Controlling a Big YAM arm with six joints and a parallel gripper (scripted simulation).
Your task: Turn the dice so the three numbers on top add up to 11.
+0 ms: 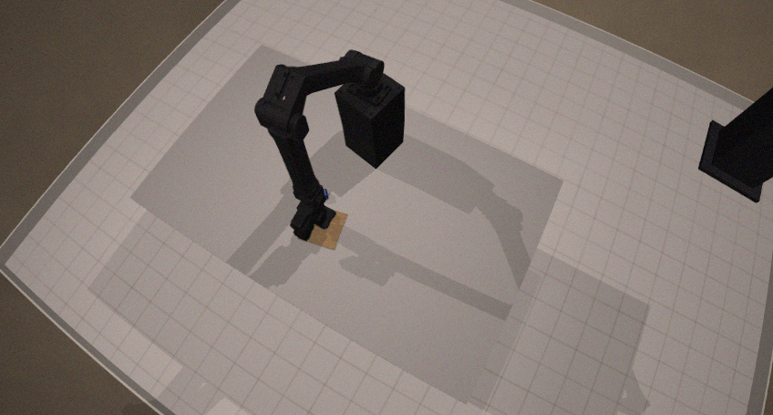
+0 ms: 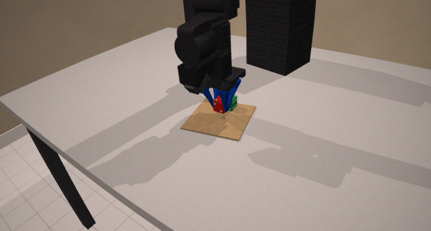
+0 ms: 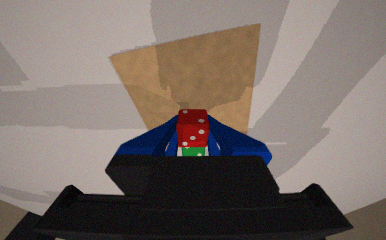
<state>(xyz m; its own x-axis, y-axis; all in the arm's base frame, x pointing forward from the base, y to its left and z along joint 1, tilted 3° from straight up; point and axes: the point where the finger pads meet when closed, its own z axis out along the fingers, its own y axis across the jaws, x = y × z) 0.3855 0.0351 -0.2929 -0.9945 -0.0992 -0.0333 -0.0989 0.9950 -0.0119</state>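
Right now my hand is 10 mm short of the tan mat and 30 mm above it. Also, from my hand: green die (40 mm behind, 10 mm below); then red die (right at my hand); then blue die (90 mm behind, 70 mm to the right, 10 mm below).
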